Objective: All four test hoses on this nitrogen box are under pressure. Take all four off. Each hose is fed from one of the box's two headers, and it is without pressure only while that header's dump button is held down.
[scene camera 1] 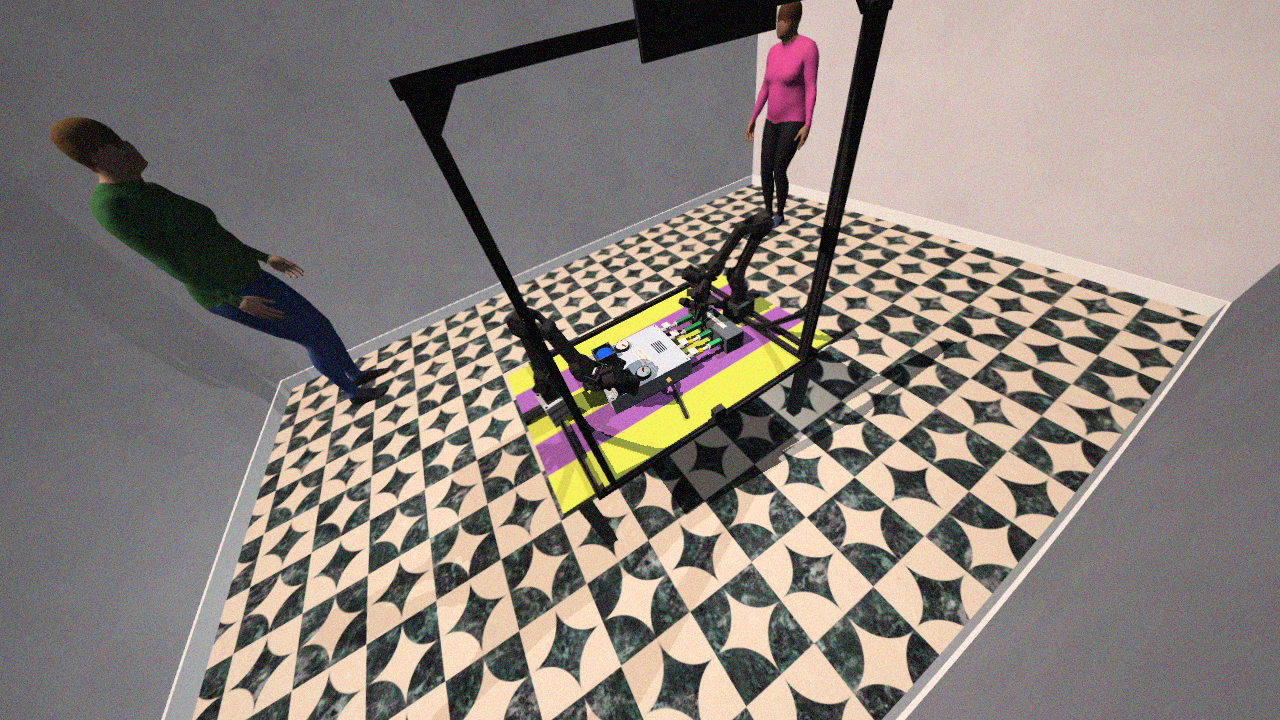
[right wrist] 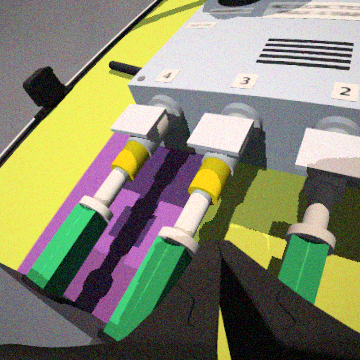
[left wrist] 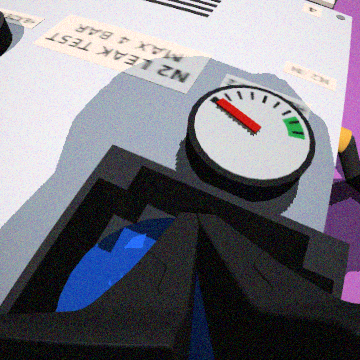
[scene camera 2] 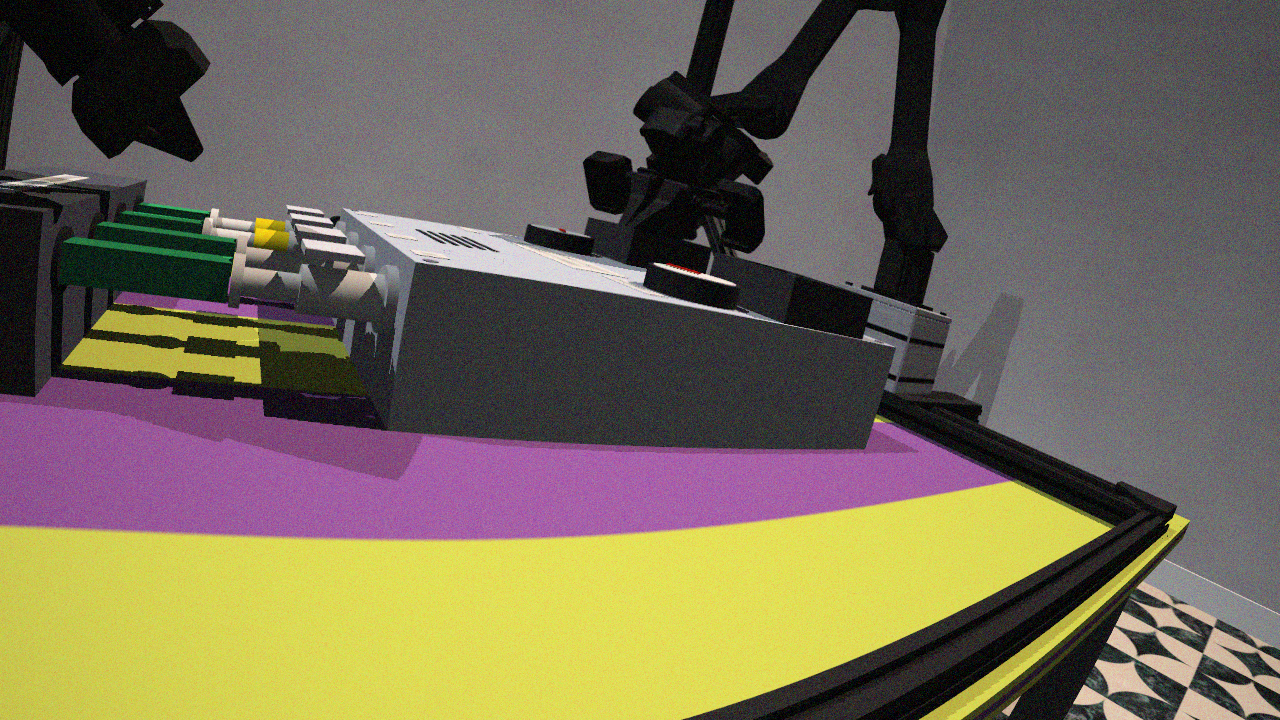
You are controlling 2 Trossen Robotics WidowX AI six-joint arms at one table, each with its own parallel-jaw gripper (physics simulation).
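Places are measured from the left arm's base along level axes (x ahead, y left, z up), in centimetres.
Pixels of known places: left gripper, fingertip midpoint: (scene camera 1: 631,376) (left wrist: 194,219) (scene camera 2: 616,242); right gripper, fingertip midpoint: (scene camera 1: 695,322) (right wrist: 215,250) (scene camera 2: 196,155); left arm's base at its link origin: (scene camera 1: 551,395) (scene camera 2: 897,300); right arm's base at its link origin: (scene camera 1: 738,299).
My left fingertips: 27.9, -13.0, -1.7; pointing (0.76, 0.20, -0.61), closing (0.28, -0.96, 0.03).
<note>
For each thing: its top centre in the pictures, then the offset to it from my left fingertips, as dx, dy, dz. "spot": a spot on its surface instead.
- blue dump button at its top centre: (left wrist: 168,323) -3.5, -0.1, -0.3
- Hose 4 at a spot on its surface: (right wrist: 70,245) spot: +37.2, -6.4, -3.0
- hose 3 at a spot on its surface: (right wrist: 150,285) spot: +38.0, -0.2, -3.0
- hose 2 at a spot on its surface: (right wrist: 306,265) spot: +35.2, +7.3, -3.0
- blue button at its top centre: (scene camera 1: 604,353) -0.6, +18.7, +0.1
- black handle at a spot on its surface: (scene camera 1: 682,404) spot: +8.6, -18.5, -8.2
The nitrogen box (scene camera 1: 657,351) (scene camera 2: 626,376) (left wrist: 25,160) (right wrist: 220,55) lies on the striped table. My left gripper (scene camera 2: 713,243) (left wrist: 194,219) is shut and empty, its tips over the blue dump button (left wrist: 85,285) inside a dark surround; their contact is hidden. The near gauge (left wrist: 235,155) has its red needle at the black mark, away from green. Hose 4 (right wrist: 70,245), hose 3 (right wrist: 150,285) and hose 2 (right wrist: 306,265) have green grips and sit at their ports; 3 and 4 have yellow bands. My right gripper (right wrist: 215,250) is shut and empty, above and between hoses 3 and 2.
A dark block (scene camera 1: 726,333) (scene camera 2: 22,304) stands at the hoses' other ends. Another blue button (scene camera 1: 604,351) and gauge (scene camera 1: 622,345) are on the box. A black handle (scene camera 1: 682,404) sticks out beside it. Black frame posts (scene camera 1: 832,205) rise around the table. Two people stand behind.
</note>
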